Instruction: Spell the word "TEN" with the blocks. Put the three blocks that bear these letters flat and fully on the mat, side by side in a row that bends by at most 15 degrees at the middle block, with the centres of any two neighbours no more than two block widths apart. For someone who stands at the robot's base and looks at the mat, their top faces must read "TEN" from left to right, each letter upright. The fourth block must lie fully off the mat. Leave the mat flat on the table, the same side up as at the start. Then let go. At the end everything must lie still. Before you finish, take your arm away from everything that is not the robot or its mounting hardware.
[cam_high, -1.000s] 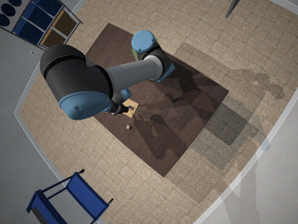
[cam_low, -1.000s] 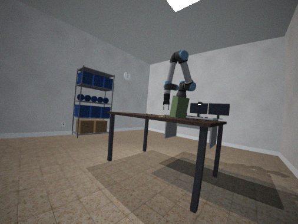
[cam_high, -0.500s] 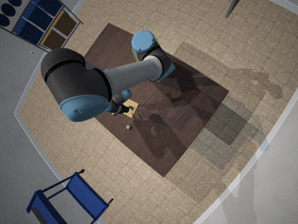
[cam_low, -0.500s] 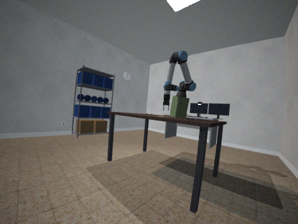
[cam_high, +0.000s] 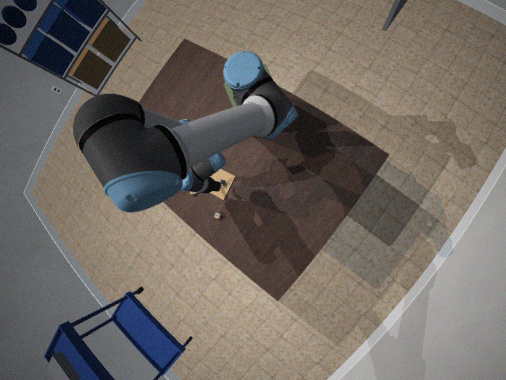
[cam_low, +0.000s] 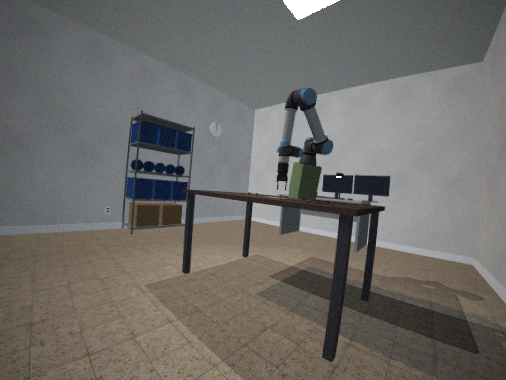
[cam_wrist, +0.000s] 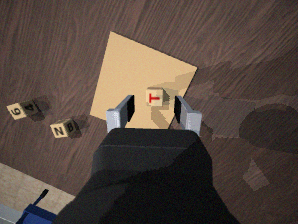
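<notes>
My gripper is now 10 mm short of the tan mat, 30 mm to the left of it and 80 mm above it. The rest, counted from my hand: N block 120 mm ahead, 130 mm to the right, 70 mm below.
</notes>
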